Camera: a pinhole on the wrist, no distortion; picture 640 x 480 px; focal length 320.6 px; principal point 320.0 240.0 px. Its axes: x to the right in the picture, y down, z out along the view. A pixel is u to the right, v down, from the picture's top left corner.
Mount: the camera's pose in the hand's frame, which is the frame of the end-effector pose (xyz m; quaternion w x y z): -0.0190 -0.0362 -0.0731 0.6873 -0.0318 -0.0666 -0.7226
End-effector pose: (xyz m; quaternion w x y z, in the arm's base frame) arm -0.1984 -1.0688 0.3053 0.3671 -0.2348 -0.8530 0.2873
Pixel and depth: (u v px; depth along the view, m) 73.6 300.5 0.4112
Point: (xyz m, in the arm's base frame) -0.3947 -0.8884 -0.0522
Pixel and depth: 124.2 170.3 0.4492
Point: -0.3151 -1.0287 -0.1409
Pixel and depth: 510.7 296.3 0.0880
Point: -0.2232 -1.1375 0.3384
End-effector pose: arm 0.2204 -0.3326 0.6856 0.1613 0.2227 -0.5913 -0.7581
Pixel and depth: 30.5 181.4 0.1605
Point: 0.2247 -0.2879 0.8324
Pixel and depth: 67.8 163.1 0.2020
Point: 0.2213 -0.2513 0.8629
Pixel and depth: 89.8 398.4 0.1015
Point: 0.1833 -0.3434 0.7314
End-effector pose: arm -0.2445 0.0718 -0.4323 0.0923 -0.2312 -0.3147 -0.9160
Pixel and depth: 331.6 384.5 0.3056
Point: -0.2519 0.2251 -0.2226
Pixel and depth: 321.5 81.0 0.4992
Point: 0.1711 0.2976 -0.2650
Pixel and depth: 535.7 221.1 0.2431
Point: -0.1803 0.3183 -0.4136
